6 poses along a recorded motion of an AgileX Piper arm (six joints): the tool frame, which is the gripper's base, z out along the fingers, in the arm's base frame.
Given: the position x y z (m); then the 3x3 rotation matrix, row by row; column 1 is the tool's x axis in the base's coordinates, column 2 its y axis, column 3 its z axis. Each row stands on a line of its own.
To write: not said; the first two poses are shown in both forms.
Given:
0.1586 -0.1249 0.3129
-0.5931 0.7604 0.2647
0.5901 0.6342 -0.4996
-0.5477 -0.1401 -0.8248
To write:
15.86 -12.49 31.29
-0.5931 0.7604 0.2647
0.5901 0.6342 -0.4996
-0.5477 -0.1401 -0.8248

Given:
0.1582 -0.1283 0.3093
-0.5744 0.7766 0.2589
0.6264 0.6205 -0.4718
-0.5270 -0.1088 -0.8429
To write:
15.82 -12.83 30.93
-0.5744 0.7766 0.2589
0.6264 0.6205 -0.4718
-0.5270 -0.1088 -0.8429

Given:
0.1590 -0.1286 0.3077
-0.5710 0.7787 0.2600
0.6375 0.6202 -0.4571
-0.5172 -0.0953 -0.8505
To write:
15.90 -12.86 30.77
-0.5710 0.7787 0.2600
0.6375 0.6202 -0.4571
-0.5172 -0.0953 -0.8505

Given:
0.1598 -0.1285 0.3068
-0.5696 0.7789 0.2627
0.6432 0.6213 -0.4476
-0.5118 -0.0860 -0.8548
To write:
15.98 -12.85 30.68
-0.5696 0.7789 0.2627
0.6432 0.6213 -0.4476
-0.5118 -0.0860 -0.8548

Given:
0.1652 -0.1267 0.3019
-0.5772 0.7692 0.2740
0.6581 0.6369 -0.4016
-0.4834 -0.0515 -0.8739
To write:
16.52 -12.67 30.19
-0.5772 0.7692 0.2740
0.6581 0.6369 -0.4016
-0.4834 -0.0515 -0.8739

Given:
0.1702 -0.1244 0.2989
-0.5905 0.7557 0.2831
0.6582 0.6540 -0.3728
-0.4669 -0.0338 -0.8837
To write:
17.02 -12.44 29.89
-0.5905 0.7557 0.2831
0.6582 0.6540 -0.3728
-0.4669 -0.0338 -0.8837

